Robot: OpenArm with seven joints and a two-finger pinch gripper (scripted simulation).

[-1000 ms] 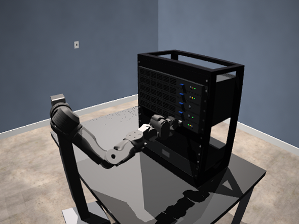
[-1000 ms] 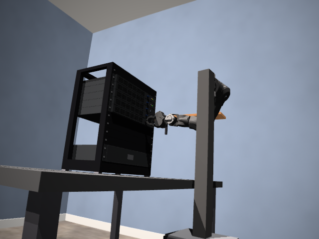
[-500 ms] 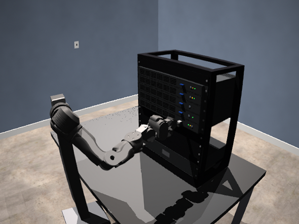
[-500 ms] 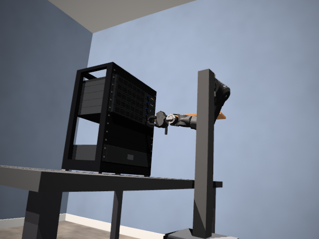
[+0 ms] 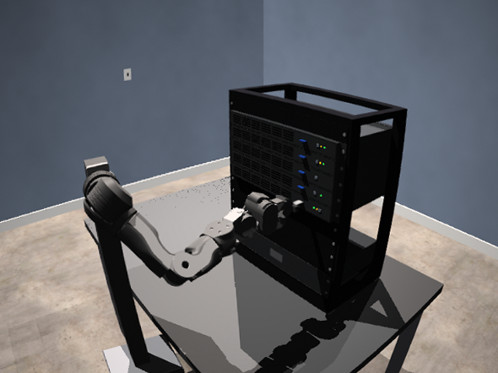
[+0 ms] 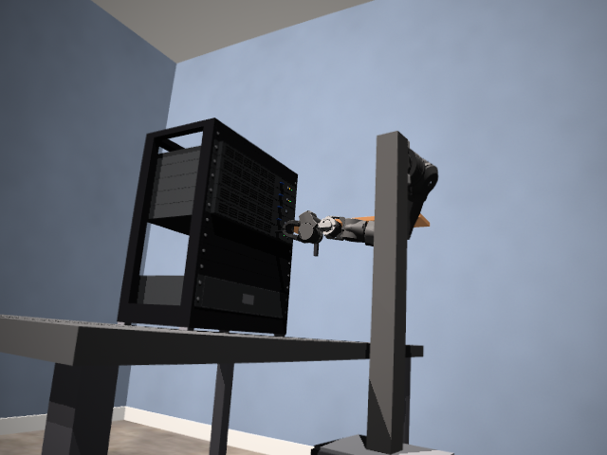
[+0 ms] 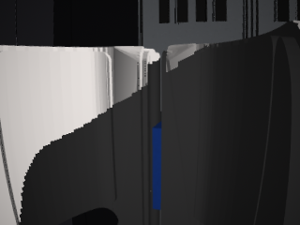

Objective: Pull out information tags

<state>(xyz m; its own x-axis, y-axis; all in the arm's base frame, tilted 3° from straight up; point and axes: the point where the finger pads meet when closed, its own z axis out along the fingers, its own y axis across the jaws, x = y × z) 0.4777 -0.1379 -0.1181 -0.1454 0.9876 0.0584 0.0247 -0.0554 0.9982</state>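
My hand is 8 cm short of the blue information tag, 1 cm to the right of it and 13 cm below it. The rest, counted from my hand: base plate (48 cm behind, 18 cm to the left, 59 cm below).
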